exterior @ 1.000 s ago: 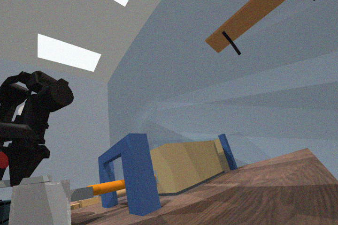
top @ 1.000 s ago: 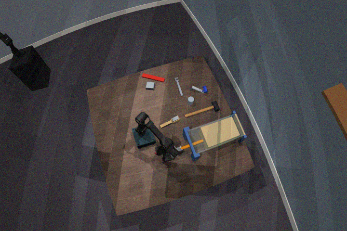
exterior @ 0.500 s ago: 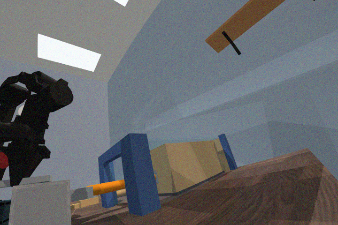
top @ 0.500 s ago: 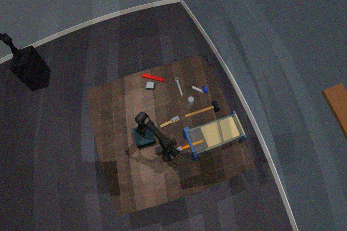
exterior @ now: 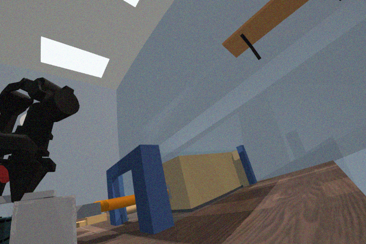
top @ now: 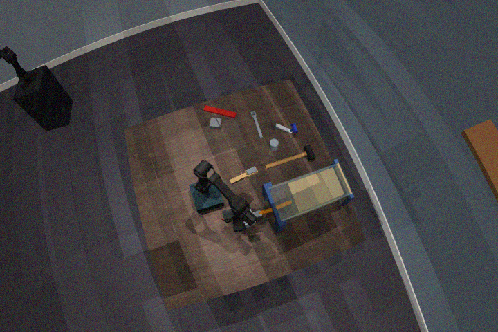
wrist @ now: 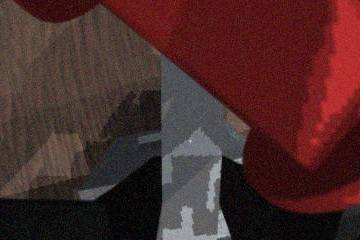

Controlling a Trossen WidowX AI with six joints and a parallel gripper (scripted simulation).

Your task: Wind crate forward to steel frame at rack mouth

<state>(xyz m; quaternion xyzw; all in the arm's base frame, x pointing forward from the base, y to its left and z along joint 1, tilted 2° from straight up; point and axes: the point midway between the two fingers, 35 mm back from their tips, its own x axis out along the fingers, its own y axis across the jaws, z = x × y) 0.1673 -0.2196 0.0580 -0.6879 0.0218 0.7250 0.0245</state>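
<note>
Right now my gripper tip is 10 mm past the red-knobbed winch handle and 20 mm below it. From my gripper tip the other things lie so: blue steel frame (210 mm ahead, 20 mm to the left, 20 mm above); red knob (50 mm behind, 50 mm above); grey winch (30 mm ahead, 10 mm to the right, 60 mm below).
</note>
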